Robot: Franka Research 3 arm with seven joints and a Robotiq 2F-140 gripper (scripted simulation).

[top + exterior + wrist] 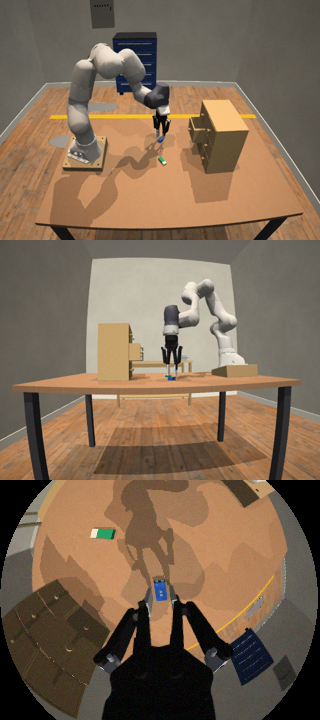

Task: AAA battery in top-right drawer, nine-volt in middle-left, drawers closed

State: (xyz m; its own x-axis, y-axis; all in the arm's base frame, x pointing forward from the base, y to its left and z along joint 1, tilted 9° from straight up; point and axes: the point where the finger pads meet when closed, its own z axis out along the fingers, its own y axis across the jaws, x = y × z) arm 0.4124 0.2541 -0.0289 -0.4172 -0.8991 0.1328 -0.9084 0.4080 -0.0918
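The blue nine-volt battery is 10 mm to the right of my hand and 50 mm below it. The rest, counted from my hand: thin black AAA battery: 360 mm ahead, 150 mm to the right, 180 mm above; green-and-white AAA battery: 40 mm ahead, 200 mm to the right, 50 mm below.
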